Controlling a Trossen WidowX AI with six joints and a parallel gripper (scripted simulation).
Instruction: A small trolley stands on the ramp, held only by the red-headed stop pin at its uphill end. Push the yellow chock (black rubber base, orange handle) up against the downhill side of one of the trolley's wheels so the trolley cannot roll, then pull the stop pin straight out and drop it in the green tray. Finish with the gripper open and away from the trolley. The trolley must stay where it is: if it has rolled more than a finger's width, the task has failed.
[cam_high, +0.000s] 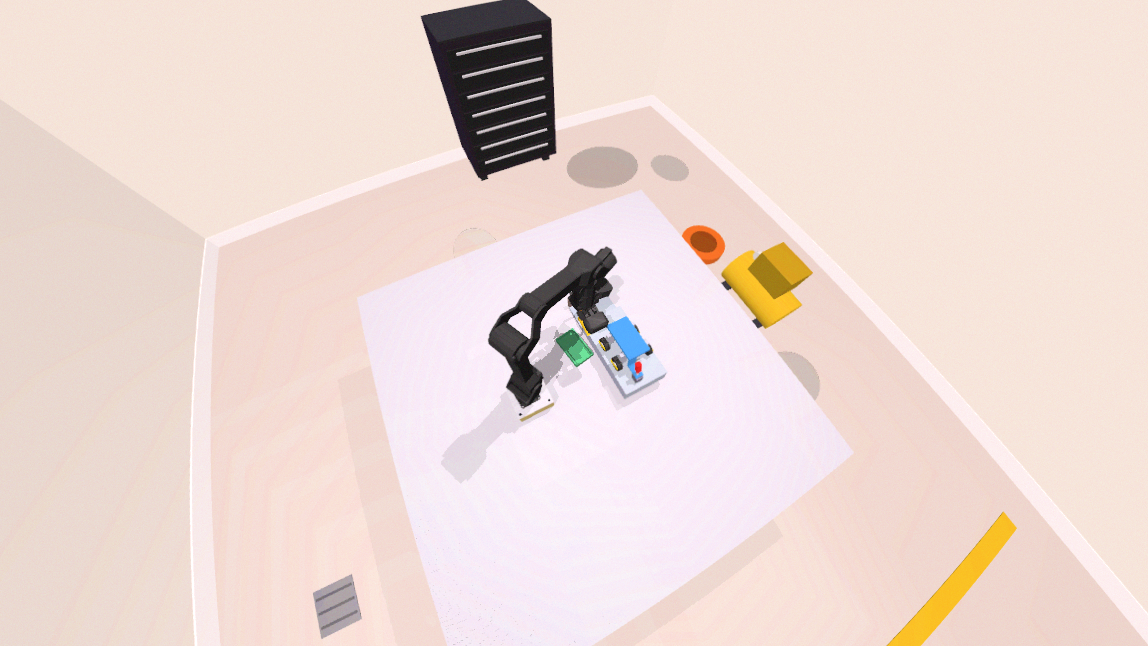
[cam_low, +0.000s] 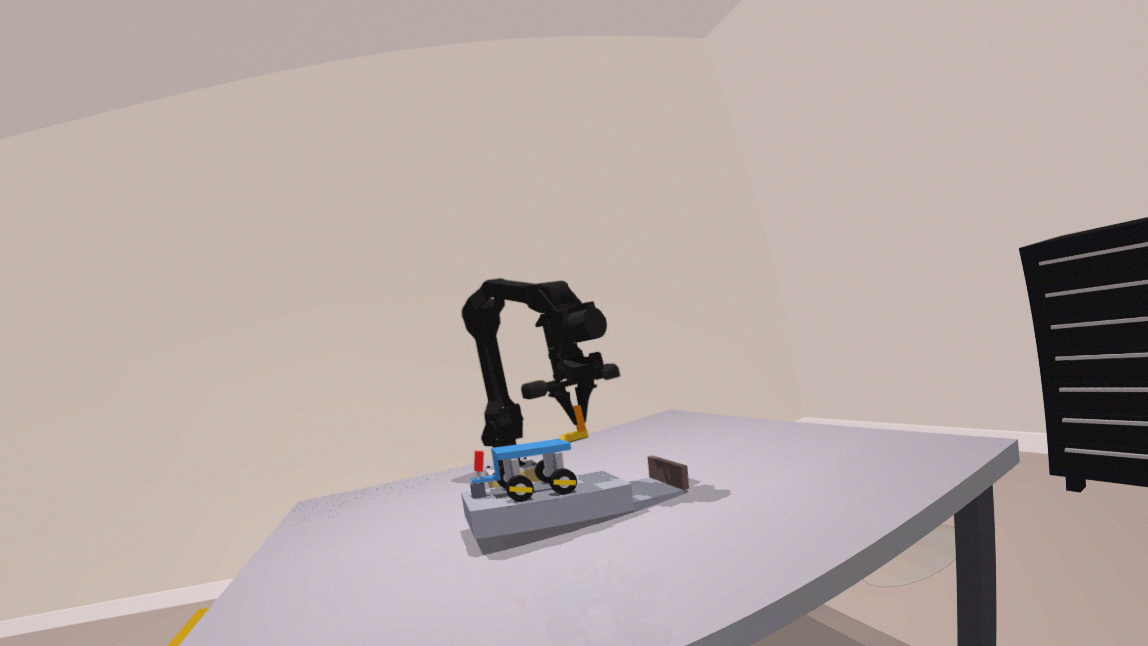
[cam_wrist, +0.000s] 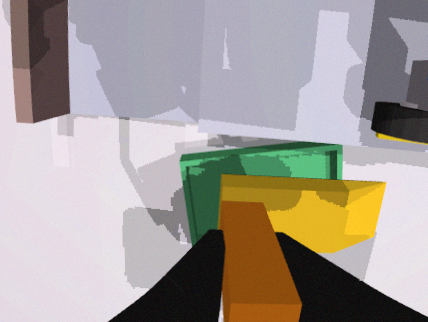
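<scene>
Now: gripper tip 23 cm to the left of the red-headed stop pin, 6 cm short of it and 3 cm above it. Round my gripper tip: green tray: 16 cm below, 4 cm behind, 3 cm to the right; then blue trolley: 14 cm to the right, 8 cm ahead, 5 cm below; then yellow chock: 2 cm to the right, 1 cm below.
</scene>
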